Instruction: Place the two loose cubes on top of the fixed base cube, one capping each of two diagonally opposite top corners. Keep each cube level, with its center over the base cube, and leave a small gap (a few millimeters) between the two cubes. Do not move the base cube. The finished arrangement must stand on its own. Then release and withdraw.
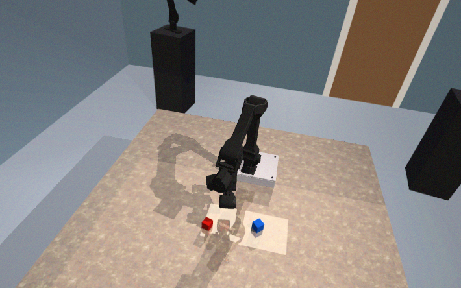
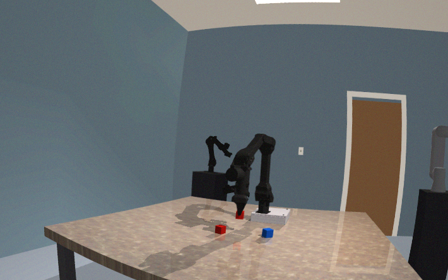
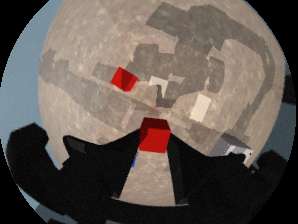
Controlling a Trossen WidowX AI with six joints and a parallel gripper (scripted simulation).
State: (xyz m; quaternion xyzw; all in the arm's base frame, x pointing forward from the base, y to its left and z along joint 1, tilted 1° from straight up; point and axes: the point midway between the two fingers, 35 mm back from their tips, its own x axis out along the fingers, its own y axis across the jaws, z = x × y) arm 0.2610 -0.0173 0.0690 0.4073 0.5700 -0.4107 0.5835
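My gripper tip is now 1 cm short of the blue cube, 14 cm to the right of it and 6 cm above it.
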